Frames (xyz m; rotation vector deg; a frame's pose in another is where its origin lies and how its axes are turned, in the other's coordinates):
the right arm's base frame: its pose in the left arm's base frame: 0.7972 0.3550 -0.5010 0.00 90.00 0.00
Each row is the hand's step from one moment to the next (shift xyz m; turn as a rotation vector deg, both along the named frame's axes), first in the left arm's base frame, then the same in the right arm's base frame.
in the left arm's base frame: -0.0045 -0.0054 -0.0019 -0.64 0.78 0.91
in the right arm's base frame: 0.0019 -0.0054 -0.0045 -0.91 0.78 -0.64
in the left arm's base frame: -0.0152 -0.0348 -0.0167 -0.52 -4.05 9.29
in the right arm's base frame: 0.0167 -0.0348 -0.0152 -9.29 -4.05 -0.52
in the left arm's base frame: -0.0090 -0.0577 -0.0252 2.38 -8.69 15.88
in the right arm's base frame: 0.0252 -0.0577 -0.0090 -15.88 -8.69 2.38
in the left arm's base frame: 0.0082 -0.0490 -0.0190 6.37 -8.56 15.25
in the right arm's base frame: 0.0190 -0.0490 0.0082 -15.25 -8.56 6.37
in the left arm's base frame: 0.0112 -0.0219 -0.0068 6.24 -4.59 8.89
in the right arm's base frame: 0.0068 -0.0219 0.0112 -8.89 -4.59 6.24
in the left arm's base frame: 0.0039 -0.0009 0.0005 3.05 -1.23 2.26
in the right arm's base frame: -0.0005 -0.0009 0.0039 -2.26 -1.23 3.05
